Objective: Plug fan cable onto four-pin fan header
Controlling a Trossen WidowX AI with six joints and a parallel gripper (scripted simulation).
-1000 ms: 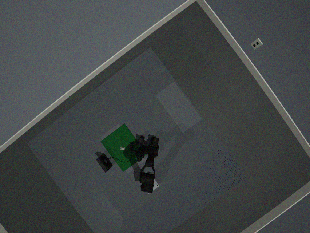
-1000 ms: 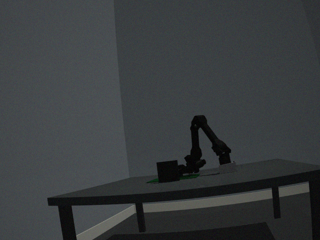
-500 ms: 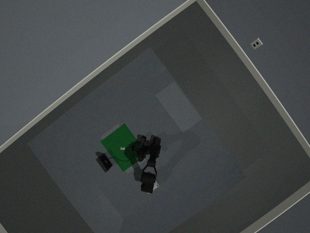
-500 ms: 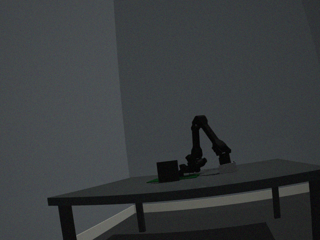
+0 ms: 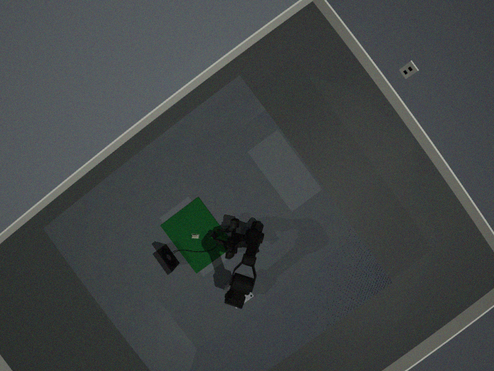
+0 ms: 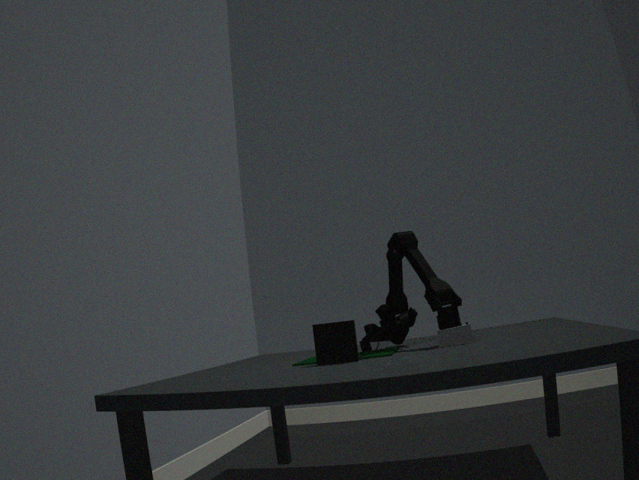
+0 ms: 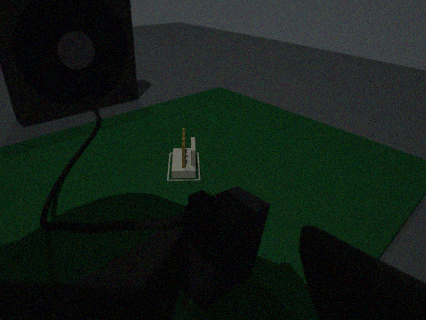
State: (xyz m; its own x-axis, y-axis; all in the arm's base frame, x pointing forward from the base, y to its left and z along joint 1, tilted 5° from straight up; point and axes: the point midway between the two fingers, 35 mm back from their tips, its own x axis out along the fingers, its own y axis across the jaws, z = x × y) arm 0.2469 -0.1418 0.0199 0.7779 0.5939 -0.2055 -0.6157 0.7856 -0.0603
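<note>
Now: the dark plug 1 cm to the left of my gripper tip and 2 cm below it. The rest, counted from my gripper tip: black fan: 8 cm ahead, 24 cm to the left, 2 cm above; then green board: 6 cm ahead, 8 cm to the left, 6 cm below.
</note>
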